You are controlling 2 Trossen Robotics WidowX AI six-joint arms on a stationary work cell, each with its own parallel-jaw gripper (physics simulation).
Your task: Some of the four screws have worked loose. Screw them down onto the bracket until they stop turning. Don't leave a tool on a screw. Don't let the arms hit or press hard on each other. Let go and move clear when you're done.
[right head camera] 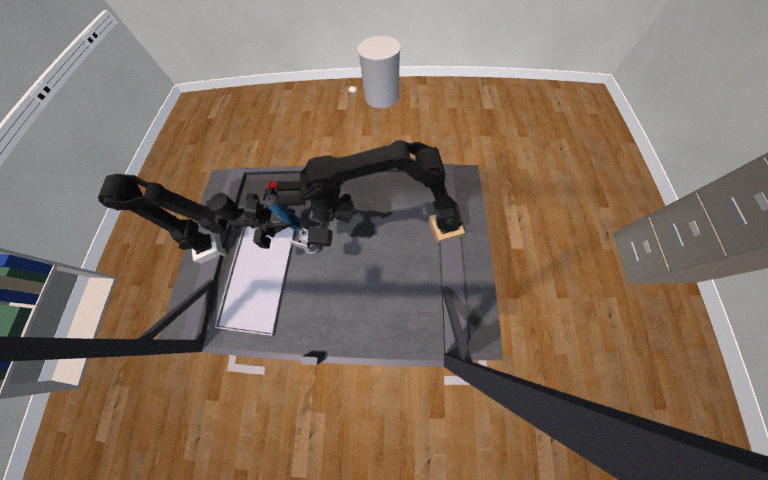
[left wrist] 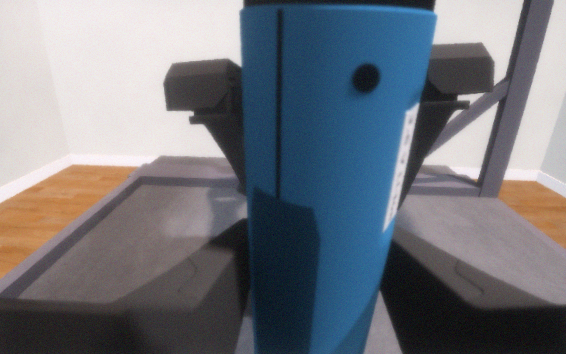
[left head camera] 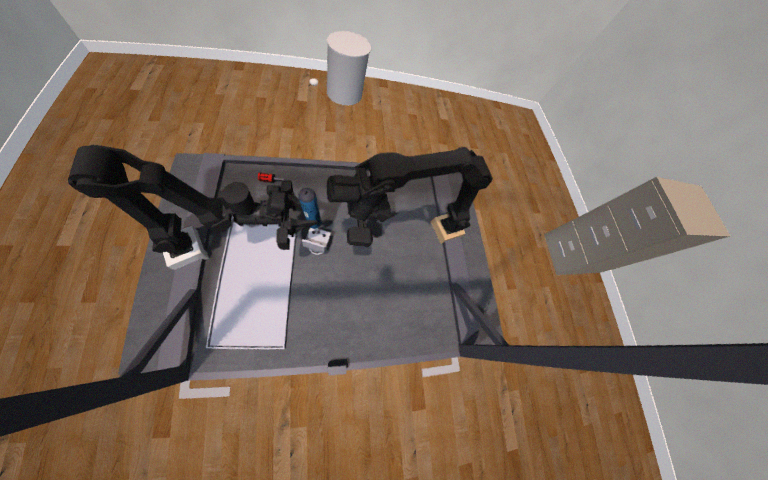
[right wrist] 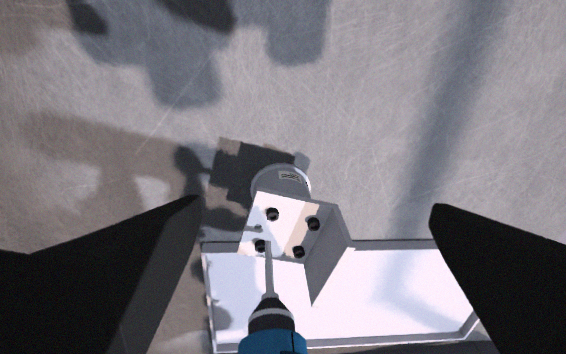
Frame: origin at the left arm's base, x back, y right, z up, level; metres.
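Where they show: left gripper, fingertip midpoint: [right head camera: 293, 217] [left wrist: 312, 230] [left head camera: 318, 215]; right gripper, fingertip midpoint: [right head camera: 326, 228] [left head camera: 350, 227] [right wrist: 316, 210]; left arm's base, link origin: [right head camera: 203, 244] [left head camera: 179, 245]; right arm's base, link origin: [right head camera: 446, 224] [left head camera: 450, 225].
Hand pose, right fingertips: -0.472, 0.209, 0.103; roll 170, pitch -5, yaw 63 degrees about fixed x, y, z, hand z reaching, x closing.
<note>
Each offset is from my right fingertips to the top centre of the thing, as dx, dy, dz.
A blue power screwdriver @[+0.089, -0.064, +0.156] [left head camera: 308, 204] [right head camera: 283, 213] [left wrist: 330, 150] [right wrist: 272, 342] is held upright or nearly so by my left gripper [left head camera: 303, 220] [left wrist: 312, 230], which is shut on its body. In the right wrist view its bit @[+0.084, -0.060, -0.036] [right wrist: 269, 275] ends at the lower left screw @[+0.090, -0.070, -0.088] [right wrist: 260, 245] of the white bracket [left head camera: 317, 238] [right wrist: 290, 212]; contact cannot be told. The other screws are the upper left [right wrist: 272, 214], upper right [right wrist: 313, 223] and lower right [right wrist: 298, 251]. Screw heights are unclear. My right gripper [left head camera: 370, 220] [right head camera: 331, 221] [right wrist: 316, 210] is open and empty, above and beside the bracket.
A red-handled screwdriver @[+0.131, -0.359, -0.131] [left head camera: 265, 177] [right head camera: 272, 185] lies near the table's back edge. A white tray @[+0.313, -0.027, -0.145] [left head camera: 254, 305] [right head camera: 249, 294] [right wrist: 390, 320] lies beside the bracket. A round grey part @[+0.089, -0.045, -0.097] [right wrist: 282, 180] adjoins the bracket. The right gripper is close to the blue screwdriver and left gripper.
</note>
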